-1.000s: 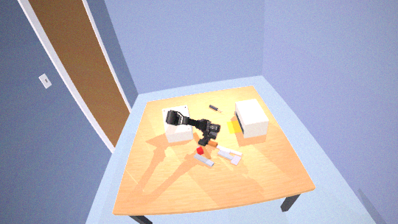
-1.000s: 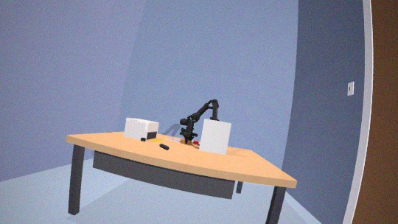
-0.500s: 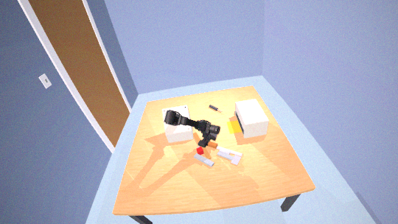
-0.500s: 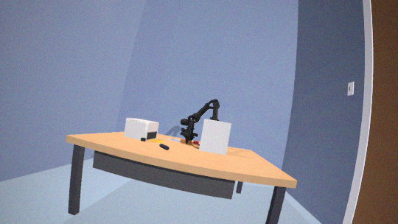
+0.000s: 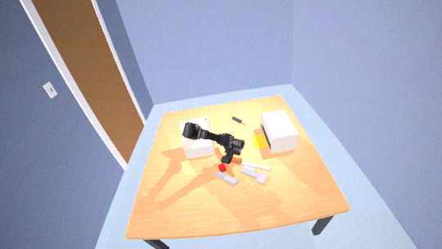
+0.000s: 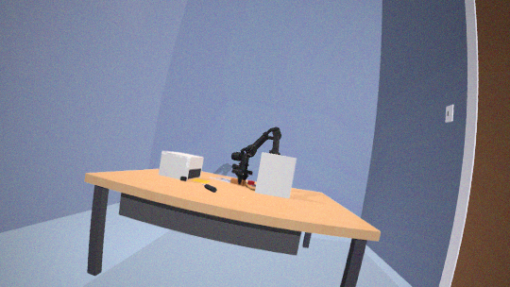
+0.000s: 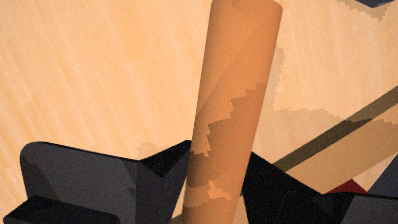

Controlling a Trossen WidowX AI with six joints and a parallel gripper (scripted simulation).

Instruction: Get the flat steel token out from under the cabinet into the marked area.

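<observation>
My gripper tip is 5 cm past the wooden stick and 1 cm to the right of it. The rest, counted from my gripper tip: grey bar (6 cm behind, 14 cm to the right); red cube (7 cm behind, 6 cm to the right, 1 cm above); t-shaped tool (13 cm ahead, 17 cm to the right).
</observation>
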